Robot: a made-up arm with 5 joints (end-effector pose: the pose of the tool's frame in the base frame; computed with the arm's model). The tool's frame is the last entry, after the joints. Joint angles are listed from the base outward.
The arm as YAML. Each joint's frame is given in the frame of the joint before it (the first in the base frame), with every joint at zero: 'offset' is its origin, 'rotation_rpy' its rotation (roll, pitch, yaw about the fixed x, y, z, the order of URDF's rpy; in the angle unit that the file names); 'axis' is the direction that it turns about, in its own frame. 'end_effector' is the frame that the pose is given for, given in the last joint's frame.
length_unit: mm
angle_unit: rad
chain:
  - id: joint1
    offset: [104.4, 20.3, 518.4]
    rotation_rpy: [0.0, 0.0, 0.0]
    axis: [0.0, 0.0, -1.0]
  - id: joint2
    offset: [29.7, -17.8, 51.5]
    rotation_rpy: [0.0, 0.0, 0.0]
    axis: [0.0, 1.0, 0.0]
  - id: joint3
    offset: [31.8, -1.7, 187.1]
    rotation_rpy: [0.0, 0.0, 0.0]
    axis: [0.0, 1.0, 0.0]
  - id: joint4
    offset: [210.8, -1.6, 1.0]
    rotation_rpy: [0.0, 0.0, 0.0]
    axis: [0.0, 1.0, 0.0]
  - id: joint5
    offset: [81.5, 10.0, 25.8]
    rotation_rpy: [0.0, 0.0, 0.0]
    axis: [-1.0, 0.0, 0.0]
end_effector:
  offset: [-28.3, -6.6, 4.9]
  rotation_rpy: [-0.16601, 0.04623, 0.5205]
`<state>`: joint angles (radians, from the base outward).
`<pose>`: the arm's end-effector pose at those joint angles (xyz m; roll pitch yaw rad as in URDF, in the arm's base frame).
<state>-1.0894 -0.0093 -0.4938 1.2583 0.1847</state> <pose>0.2602 0.2825 0.8465 0.1514 0.7664 1.8183</pose>
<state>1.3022 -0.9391 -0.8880 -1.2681 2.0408</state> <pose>0.0447 0.2232 0.8827 0.8407 -0.4799 2.1442</pose>
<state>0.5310 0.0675 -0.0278 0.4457 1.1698</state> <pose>0.3994 -0.1636 0.7521 -1.1618 0.9699 -0.2600</pose>
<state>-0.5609 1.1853 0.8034 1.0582 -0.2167</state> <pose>0.1822 0.0472 0.3837 3.1162 0.1438 -3.1046</pose>
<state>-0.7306 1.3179 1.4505 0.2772 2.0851</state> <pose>0.0865 -0.0006 0.4740 0.8412 -0.3308 -2.1053</pose>
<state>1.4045 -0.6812 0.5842 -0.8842 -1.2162</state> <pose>0.1128 -0.1387 0.8127 -0.0036 -1.3271 -0.2976</pose>
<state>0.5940 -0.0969 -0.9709 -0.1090 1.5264</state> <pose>0.2121 -0.0602 1.0060 -1.6798 -0.6547 -0.6244</pose>
